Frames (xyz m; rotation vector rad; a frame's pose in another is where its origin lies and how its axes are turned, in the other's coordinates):
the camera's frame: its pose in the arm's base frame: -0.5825 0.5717 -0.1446 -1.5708 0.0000 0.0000
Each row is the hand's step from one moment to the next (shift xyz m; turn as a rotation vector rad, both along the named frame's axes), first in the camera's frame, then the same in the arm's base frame.
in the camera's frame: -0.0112 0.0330 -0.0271 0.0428 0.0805 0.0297
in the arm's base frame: -0.0112 -0.0271 -0.0330 0.0428 0.0297 -0.0805
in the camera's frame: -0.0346 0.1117 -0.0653 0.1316 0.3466 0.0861
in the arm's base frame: -0.0346 -0.0653 -0.1117 0.1316 0.0861 -0.3466
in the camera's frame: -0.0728 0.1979 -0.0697 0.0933 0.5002 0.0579
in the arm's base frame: -0.0728 -0.0697 -0.1979 0.0933 0.0579 -0.5002
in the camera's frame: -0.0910 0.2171 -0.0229 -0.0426 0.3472 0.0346
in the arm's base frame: -0.0910 -0.0229 -0.2171 -0.0426 0.0346 -0.3472
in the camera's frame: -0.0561 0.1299 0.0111 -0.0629 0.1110 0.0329
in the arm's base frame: -0.0561 0.0111 -0.1299 -0.0629 0.0329 -0.1110
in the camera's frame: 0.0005 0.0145 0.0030 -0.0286 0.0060 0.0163
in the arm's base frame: 0.0005 0.0030 -0.0145 -0.0286 0.0163 -0.0060
